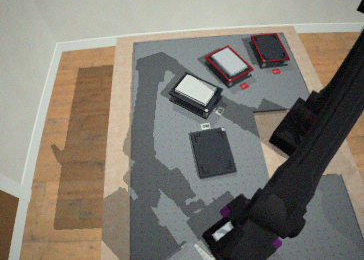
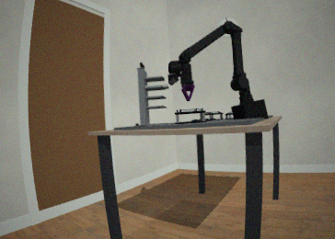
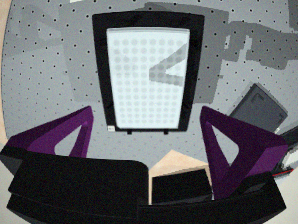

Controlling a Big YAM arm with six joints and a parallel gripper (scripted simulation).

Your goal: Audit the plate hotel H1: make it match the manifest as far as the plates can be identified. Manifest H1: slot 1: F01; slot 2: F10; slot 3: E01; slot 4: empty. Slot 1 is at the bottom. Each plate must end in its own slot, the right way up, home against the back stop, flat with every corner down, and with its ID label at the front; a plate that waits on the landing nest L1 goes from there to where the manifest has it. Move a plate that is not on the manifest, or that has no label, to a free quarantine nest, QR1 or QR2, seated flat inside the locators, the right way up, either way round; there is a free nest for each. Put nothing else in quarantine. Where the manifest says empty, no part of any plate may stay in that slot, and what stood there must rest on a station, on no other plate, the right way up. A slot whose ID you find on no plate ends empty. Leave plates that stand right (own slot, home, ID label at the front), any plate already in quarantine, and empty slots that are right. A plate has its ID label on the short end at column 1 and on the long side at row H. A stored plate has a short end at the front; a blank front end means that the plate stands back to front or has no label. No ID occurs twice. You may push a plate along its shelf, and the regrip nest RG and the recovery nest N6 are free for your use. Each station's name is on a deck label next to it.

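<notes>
My gripper is now 8 cm above the black nest. The rest, counted from my hand: plate hotel: 23 cm ahead, 10 cm to the left, 2 cm above; L1 label: 6 cm behind, 43 cm to the right, 13 cm below; H1 deck label: 7 cm ahead, 14 cm to the left, 13 cm below.
</notes>
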